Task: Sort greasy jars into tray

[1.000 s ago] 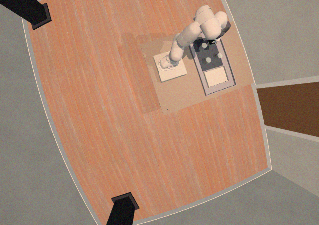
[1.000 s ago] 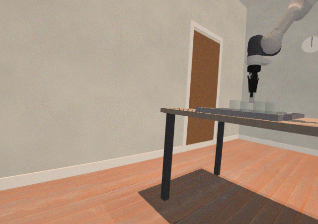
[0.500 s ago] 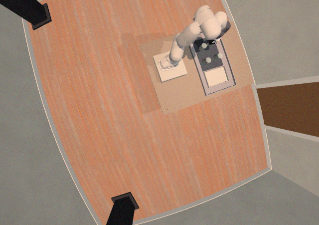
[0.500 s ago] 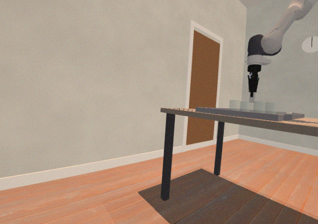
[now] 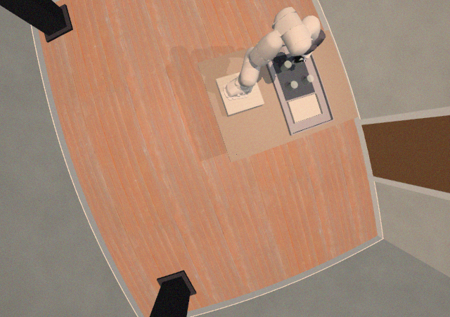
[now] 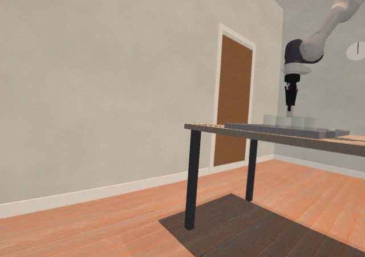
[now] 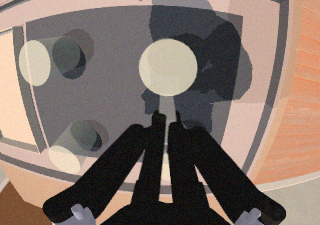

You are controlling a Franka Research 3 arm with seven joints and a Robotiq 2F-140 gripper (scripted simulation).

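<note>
The grey drying mat lies 110 mm below my hand, 80 mm to the right of it and 20 mm ahead of it. Also, from my hand: tray: 400 mm to the right, 110 mm below.
</note>
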